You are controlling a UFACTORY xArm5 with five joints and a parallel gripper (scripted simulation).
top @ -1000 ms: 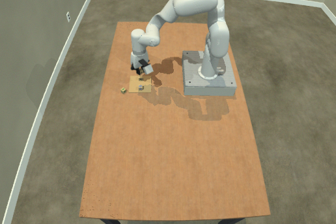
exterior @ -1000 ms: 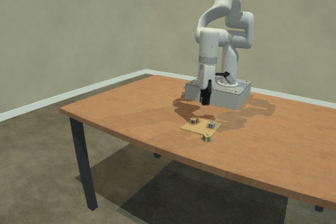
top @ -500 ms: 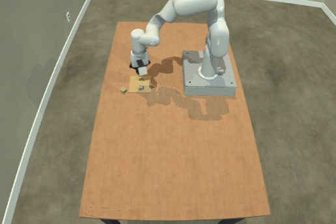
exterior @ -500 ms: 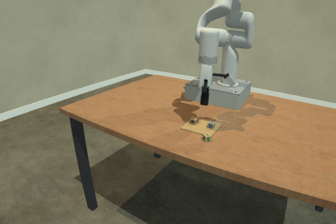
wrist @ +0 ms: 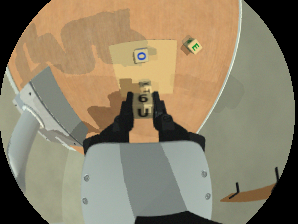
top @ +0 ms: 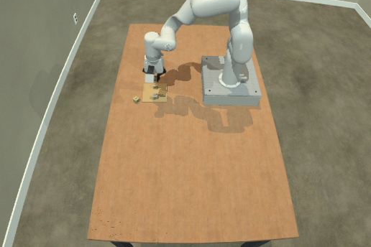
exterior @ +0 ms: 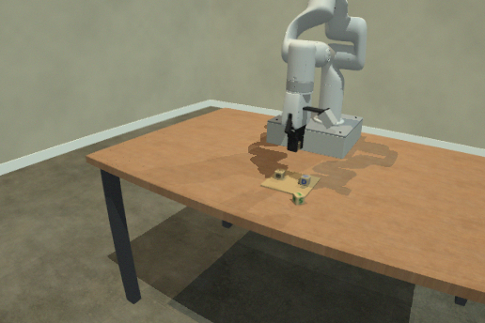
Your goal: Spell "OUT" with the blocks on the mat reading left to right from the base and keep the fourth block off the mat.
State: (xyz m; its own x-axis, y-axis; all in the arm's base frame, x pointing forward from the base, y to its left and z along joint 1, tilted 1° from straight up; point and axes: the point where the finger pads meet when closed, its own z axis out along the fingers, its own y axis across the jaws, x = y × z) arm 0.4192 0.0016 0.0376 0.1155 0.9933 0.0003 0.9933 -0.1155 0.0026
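The U block lies 1 cm below my hand. Also, from my hand: tan mat 1 cm ahead, 12 cm below.
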